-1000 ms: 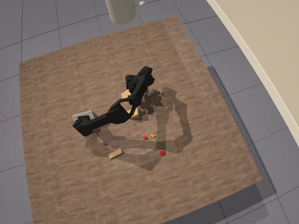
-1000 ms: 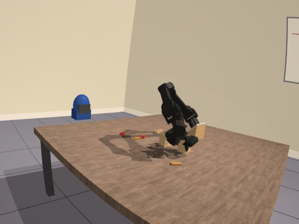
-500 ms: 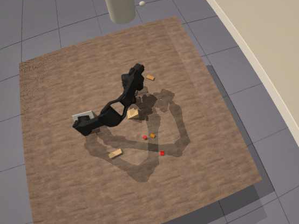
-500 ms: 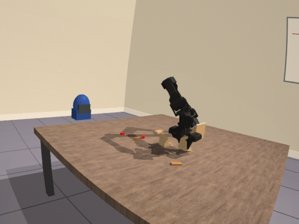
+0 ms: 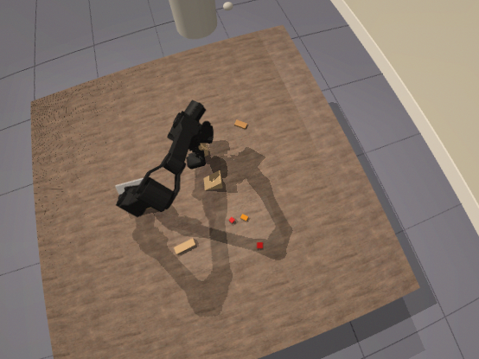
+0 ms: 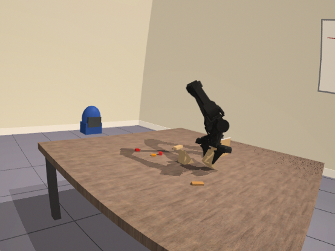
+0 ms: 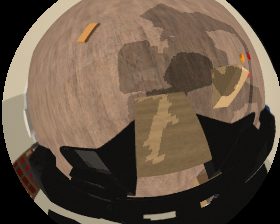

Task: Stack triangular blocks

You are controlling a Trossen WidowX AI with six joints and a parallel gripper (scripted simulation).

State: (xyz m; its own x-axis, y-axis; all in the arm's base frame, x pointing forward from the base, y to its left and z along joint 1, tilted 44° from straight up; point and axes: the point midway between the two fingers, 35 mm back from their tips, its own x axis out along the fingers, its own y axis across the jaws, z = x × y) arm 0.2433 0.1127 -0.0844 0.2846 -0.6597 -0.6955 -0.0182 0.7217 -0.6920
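Now: the triangular block 10 mm above my gripper tip. Also, from my gripper tip: tan bar (340 mm to the right, 110 mm behind, 30 mm below); small orange cube (280 mm to the right, 120 mm ahead, 30 mm below).
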